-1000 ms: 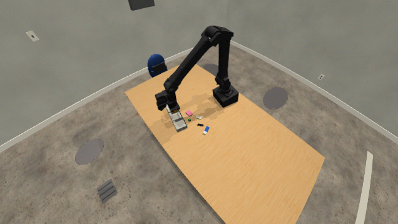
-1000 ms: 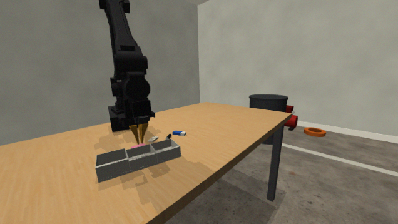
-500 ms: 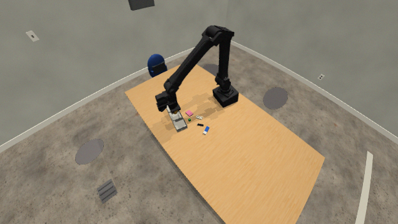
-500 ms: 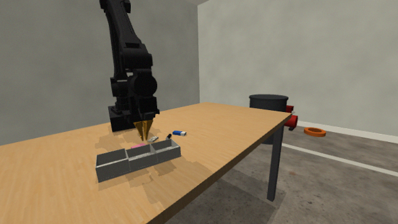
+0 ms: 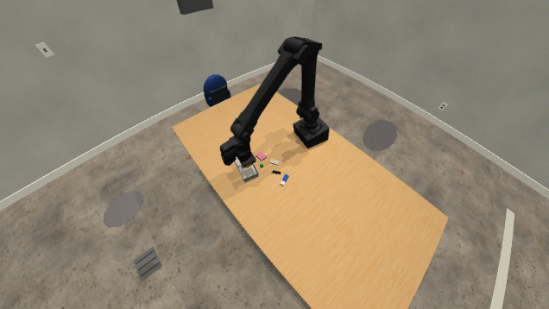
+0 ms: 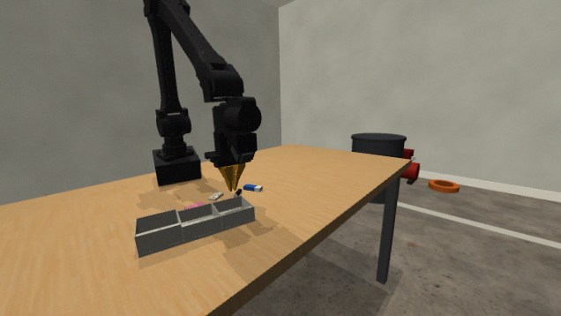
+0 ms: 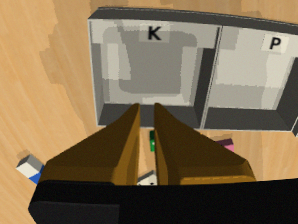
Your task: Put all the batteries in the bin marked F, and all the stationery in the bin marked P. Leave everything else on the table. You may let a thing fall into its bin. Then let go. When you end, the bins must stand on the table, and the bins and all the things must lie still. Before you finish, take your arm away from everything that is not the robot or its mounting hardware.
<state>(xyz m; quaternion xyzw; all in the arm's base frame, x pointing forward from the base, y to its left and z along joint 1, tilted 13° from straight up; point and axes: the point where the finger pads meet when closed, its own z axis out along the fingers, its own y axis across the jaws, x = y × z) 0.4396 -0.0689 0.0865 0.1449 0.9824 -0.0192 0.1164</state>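
My gripper is now 11 cm past the black battery, 10 cm to the right of it and 8 cm above it. Round my hand: green ball: 8 cm below, 8 cm behind, 1 cm to the left; then bin rack: 8 cm to the right, 6 cm below, 3 cm behind; then pink eraser block: 13 cm behind, 8 cm below, 3 cm to the right.
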